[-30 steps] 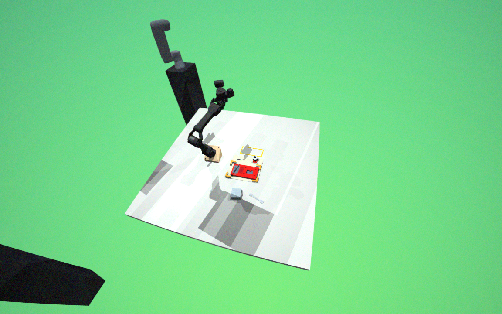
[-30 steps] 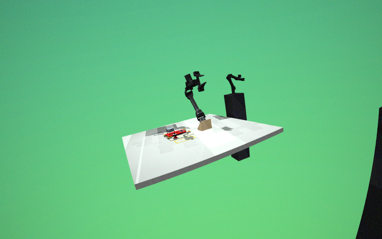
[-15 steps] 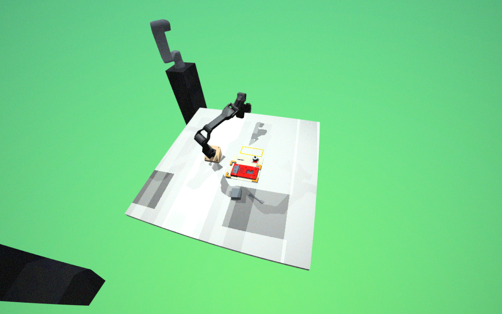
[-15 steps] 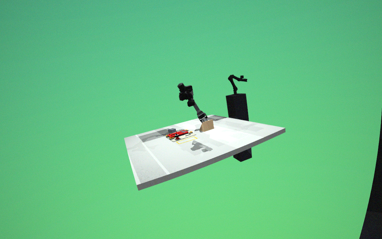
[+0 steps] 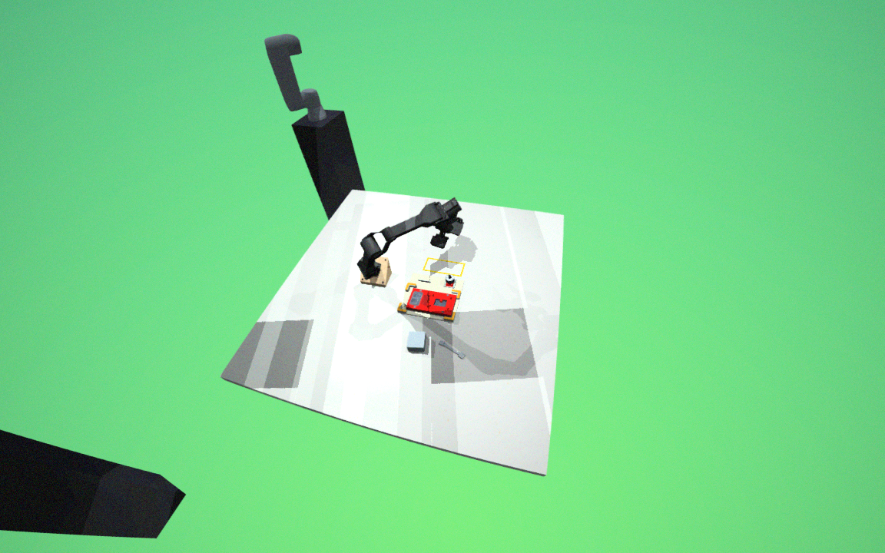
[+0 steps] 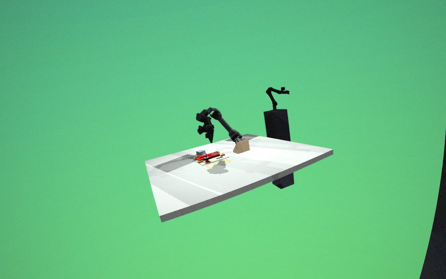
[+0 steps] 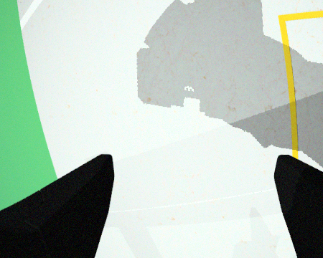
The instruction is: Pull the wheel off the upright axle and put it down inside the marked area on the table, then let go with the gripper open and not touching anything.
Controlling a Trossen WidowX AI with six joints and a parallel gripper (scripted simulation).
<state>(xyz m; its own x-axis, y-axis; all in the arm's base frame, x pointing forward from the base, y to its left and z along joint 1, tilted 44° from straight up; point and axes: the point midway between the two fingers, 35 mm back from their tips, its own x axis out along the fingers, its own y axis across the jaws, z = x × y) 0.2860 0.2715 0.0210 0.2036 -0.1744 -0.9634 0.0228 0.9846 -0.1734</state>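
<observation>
Right now my gripper tip is 4 cm short of the wheel, 13 cm to the left of it and 16 cm above it. From my gripper tip the other things lie so: white tool (16 cm ahead, 44 cm to the right, 19 cm below).
</observation>
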